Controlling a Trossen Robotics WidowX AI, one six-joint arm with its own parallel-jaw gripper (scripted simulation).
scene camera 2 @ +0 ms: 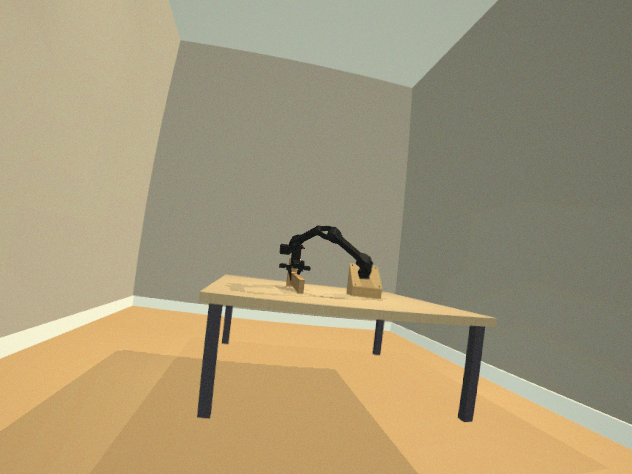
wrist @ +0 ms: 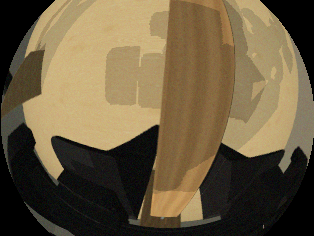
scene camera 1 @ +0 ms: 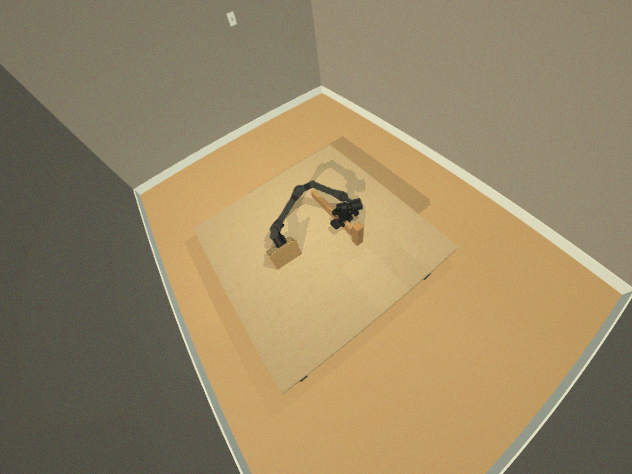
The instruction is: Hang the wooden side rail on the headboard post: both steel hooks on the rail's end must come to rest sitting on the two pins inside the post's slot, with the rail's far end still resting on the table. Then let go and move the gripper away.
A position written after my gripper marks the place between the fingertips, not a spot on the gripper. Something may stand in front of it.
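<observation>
Through the wrist view I can see a wooden side rail [wrist: 197, 92], and my gripper [wrist: 176, 131] is there as well.
</observation>
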